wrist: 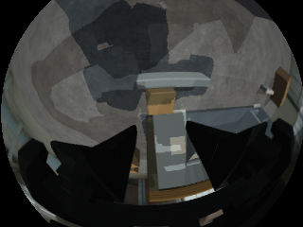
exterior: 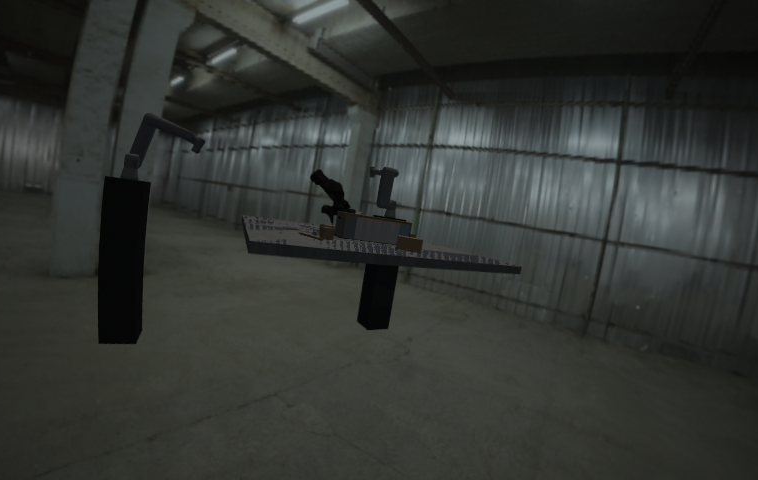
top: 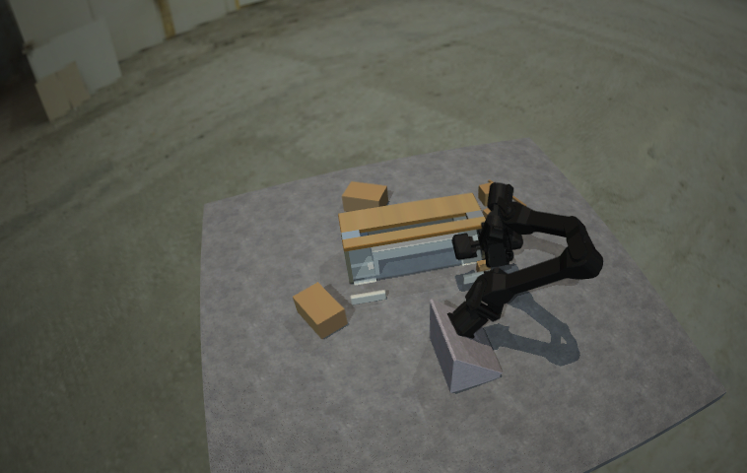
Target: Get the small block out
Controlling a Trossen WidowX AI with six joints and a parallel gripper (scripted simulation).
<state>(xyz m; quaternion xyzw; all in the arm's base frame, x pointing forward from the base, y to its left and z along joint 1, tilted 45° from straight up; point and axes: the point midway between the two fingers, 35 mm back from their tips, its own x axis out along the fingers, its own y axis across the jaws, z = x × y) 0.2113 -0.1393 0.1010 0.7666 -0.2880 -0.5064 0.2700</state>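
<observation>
The small tan block lies 40 mm below my gripper tip and 20 mm behind it. The rest, counted from my gripper tip: box 160 mm to the left, 90 mm ahead, 10 mm above; thin wooden stick 270 mm ahead, 240 mm to the right, 50 mm below.
</observation>
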